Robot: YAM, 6 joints.
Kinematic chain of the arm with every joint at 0, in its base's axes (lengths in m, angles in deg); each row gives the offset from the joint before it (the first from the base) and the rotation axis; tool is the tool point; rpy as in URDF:
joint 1: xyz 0 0 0.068 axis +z
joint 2: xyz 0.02 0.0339 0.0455 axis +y
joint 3: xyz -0.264 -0.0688 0 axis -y
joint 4: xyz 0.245 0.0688 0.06 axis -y
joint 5: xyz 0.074 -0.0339 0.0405 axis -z
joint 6: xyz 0.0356 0 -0.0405 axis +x
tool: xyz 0 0 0 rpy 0 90 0
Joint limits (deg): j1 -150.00..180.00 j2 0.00..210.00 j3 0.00..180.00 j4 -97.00..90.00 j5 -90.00..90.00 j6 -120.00..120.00
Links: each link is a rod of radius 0.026 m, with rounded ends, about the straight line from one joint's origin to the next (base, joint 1, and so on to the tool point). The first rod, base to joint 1, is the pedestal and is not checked.
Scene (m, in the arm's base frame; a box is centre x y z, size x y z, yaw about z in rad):
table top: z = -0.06
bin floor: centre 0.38 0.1 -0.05 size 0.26 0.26 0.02 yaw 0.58
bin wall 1: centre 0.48 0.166 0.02 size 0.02 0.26 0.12 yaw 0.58
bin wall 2: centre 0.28 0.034 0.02 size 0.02 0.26 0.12 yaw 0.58
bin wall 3: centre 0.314 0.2 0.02 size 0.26 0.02 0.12 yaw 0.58
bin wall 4: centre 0.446 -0 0.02 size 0.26 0.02 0.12 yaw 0.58
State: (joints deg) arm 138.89 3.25 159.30 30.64 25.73 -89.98
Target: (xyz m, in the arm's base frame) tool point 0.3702 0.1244 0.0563
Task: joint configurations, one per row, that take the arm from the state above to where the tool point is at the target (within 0.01 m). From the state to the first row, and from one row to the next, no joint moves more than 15 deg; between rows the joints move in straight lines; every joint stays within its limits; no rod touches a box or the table.
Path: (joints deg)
1: 125.82 16.64 148.45 27.71 26.31 -89.98
2: 112.75 30.02 137.60 24.79 26.90 -89.98
3: 99.68 43.41 126.75 21.86 27.48 -89.98
4: 86.61 56.80 115.91 18.93 28.07 -89.98
5: 73.54 70.18 105.06 16.01 28.65 -89.98
6: 60.47 83.57 94.21 13.08 29.24 -89.98
7: 47.40 96.96 83.36 10.15 29.82 -89.98
8: 34.33 110.34 72.51 7.23 30.40 -89.98
9: 21.26 123.73 61.66 4.30 30.99 -89.98

